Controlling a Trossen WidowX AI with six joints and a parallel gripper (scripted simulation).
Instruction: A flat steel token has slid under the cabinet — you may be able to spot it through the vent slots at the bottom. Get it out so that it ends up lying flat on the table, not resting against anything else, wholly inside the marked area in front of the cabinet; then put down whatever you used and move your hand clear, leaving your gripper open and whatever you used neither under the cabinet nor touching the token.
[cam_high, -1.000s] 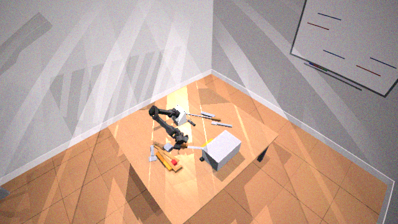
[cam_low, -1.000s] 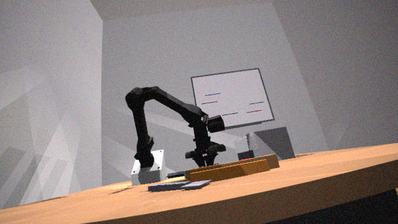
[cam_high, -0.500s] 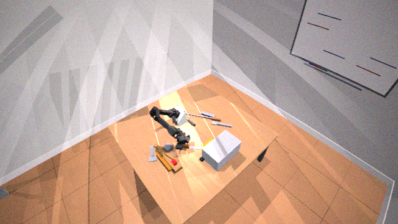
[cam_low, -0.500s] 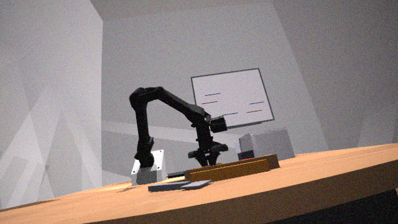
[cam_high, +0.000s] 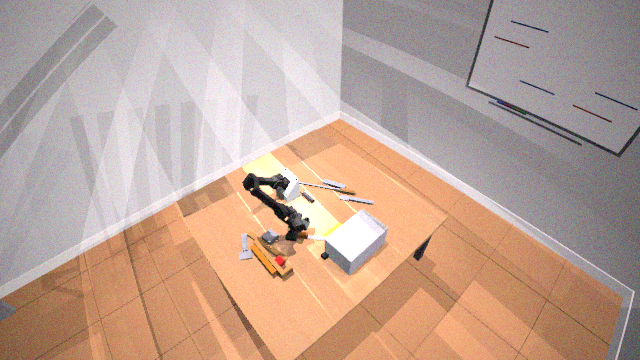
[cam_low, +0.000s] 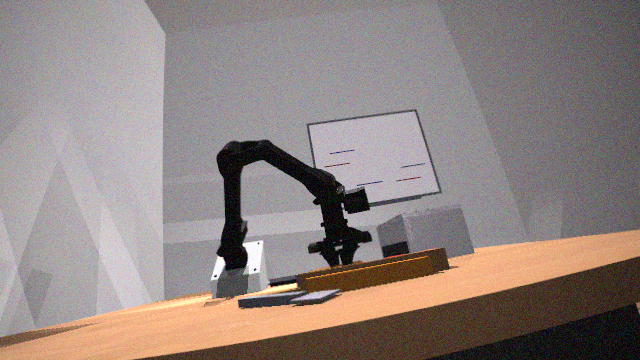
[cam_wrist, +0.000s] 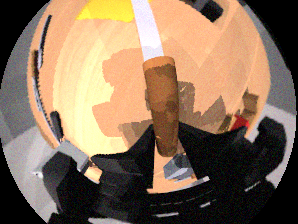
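My gripper tip is 7 cm past the grey block, 13 cm to the left of it and 1 cm below it. Also, from my gripper tip: orange bar: 3 cm ahead, 24 cm to the right, 1 cm above; thin wooden stick: 4 cm behind, 17 cm to the right; red block: 10 cm ahead, 17 cm to the right, 1 cm above.
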